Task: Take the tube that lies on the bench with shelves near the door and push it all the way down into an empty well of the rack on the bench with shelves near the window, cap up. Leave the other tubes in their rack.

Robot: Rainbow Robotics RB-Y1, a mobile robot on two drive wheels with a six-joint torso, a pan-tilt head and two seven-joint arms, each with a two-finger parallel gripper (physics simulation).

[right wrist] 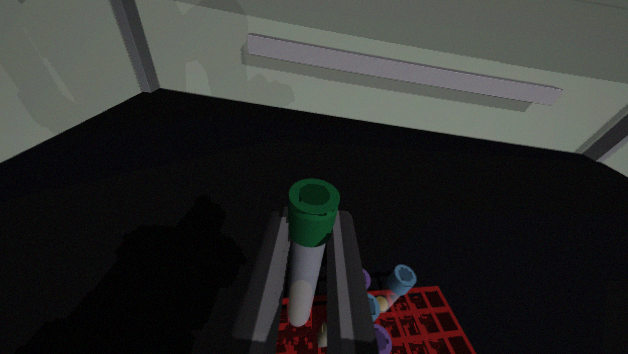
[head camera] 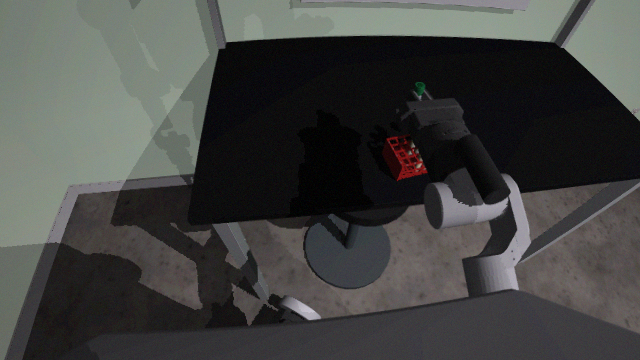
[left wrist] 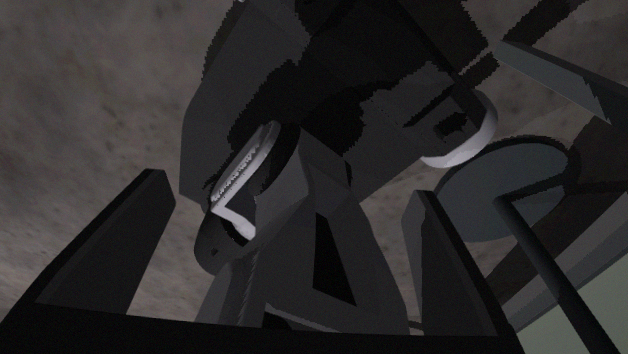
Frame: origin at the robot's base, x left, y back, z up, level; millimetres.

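Seen in the pictures: left gripper, fingertip midpoint: (left wrist: 289, 196); right gripper, fingertip midpoint: (right wrist: 310, 222) (head camera: 416, 92); robot's base, origin of the base link: (left wrist: 368, 38).
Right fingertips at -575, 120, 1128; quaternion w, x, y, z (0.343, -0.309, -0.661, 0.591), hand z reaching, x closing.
Observation:
Pixels of each thing's top centre, then the offset from my right fingertips to it, as dx, dy, dz. Level surfaces: height alone.
- tube with a green cap, middle of its top: (right wrist: 322, 197) (head camera: 422, 85) +6, +6, +25
- red rack, middle of its top: (right wrist: 373, 343) (head camera: 430, 144) -46, +67, -157
- blue-capped tube, middle of its top: (right wrist: 405, 274) -84, +59, -95
- black bench top, its level: dz -214
- round stool base, middle of its top: (left wrist: 499, 200) (head camera: 348, 245) -120, -81, -1098
A tube with a green cap (head camera: 420, 88) (right wrist: 311, 220) is held cap up between the fingers of my right gripper (head camera: 421, 95) (right wrist: 310, 222), which is shut on it. The red rack (head camera: 411, 175) (right wrist: 452, 320) stands on the black bench; in the head camera my right arm hides part of it. In the right wrist view it lies below and beyond the fingers, with several blue-capped and purple-capped tubes in it and several empty wells at its right. One blue-capped tube (right wrist: 401, 279) stands near its far edge. My left gripper (left wrist: 289, 196) is open and empty.
The black bench top (head camera: 260, 90) (right wrist: 190, 165) has upright posts (head camera: 216, 25) (right wrist: 137, 50) at its back corners and a pale shelf board (head camera: 415, 4) (right wrist: 400, 70) above. A round stool base (head camera: 370, 260) (left wrist: 495, 170) is on the floor below the bench.

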